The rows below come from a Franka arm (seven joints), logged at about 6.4 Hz.
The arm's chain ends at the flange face. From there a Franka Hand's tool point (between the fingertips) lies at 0.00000 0.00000 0.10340 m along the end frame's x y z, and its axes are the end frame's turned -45 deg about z.
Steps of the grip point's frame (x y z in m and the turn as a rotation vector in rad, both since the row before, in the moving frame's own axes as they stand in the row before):
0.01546 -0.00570 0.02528 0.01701 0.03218 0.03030
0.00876 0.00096 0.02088 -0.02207 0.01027 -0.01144
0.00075 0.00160 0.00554 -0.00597 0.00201 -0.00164
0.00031 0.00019 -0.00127 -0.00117 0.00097 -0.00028
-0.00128 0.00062 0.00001 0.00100 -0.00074 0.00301
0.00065 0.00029 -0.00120 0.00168 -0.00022 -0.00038
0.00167 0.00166 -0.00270 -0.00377 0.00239 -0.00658
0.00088 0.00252 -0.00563 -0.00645 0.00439 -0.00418
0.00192 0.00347 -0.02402 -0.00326 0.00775 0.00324
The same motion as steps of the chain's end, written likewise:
0.00574 -0.01138 0.02535 0.03478 0.01073 0.03030
0.00450 -0.00636 0.02091 -0.00834 0.02287 -0.01144
0.00108 0.00031 0.00554 -0.00280 0.00564 -0.00164
0.00020 -0.00010 -0.00127 -0.00014 0.00151 -0.00028
-0.00034 0.00136 0.00001 0.00018 -0.00123 0.00301
0.00080 -0.00015 -0.00120 0.00103 -0.00134 -0.00038
0.00190 -0.00011 -0.00270 -0.00098 0.00436 -0.00658
0.00161 0.00101 -0.00563 -0.00146 0.00767 -0.00418
0.00301 0.00142 -0.02402 0.00317 0.00779 0.00324

